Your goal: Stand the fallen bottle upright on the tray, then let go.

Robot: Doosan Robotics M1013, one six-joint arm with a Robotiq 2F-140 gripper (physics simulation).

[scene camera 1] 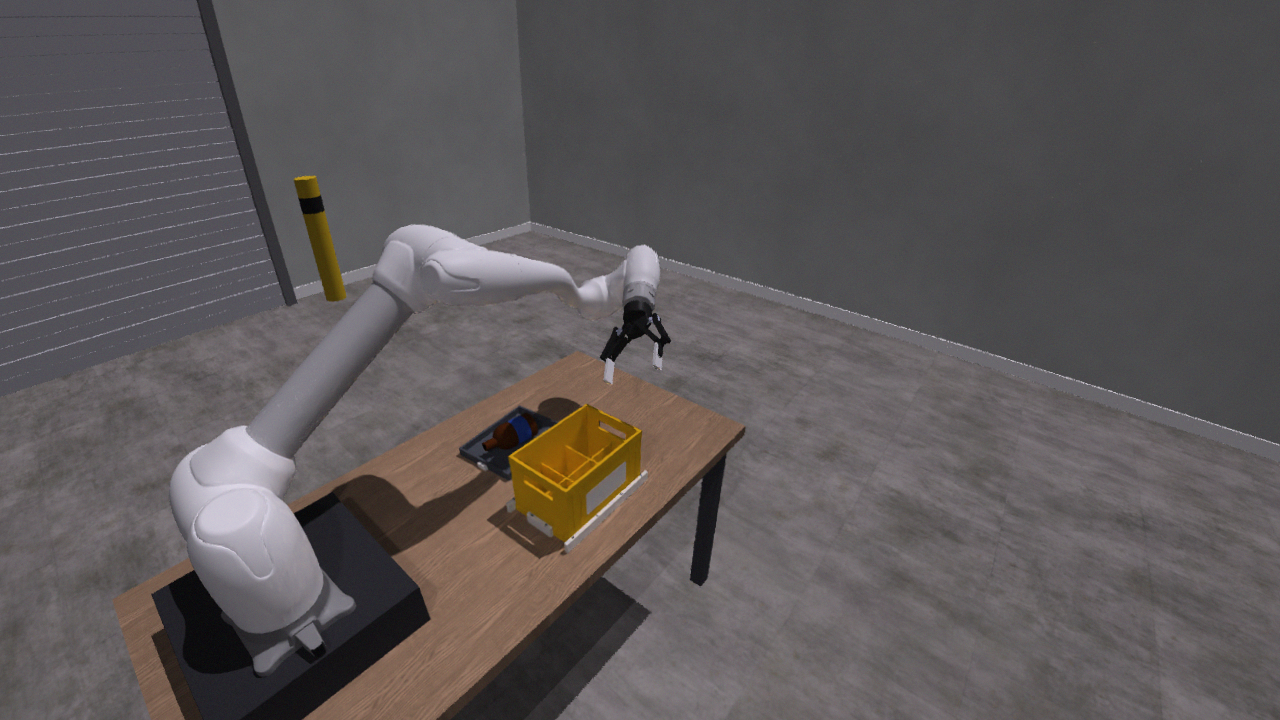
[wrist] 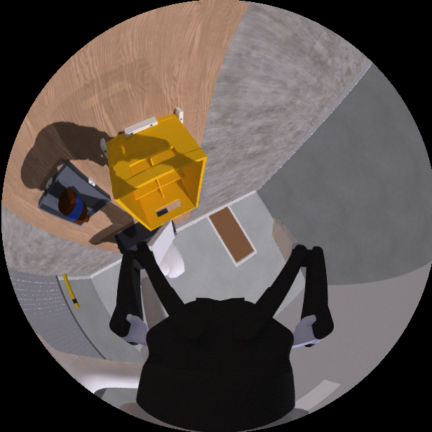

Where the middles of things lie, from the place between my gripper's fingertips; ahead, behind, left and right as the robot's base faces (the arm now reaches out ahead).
Scene:
The brown bottle (wrist: 70, 204) lies 330 mm to the left of my hand, 260 mm below it and 140 mm behind it.

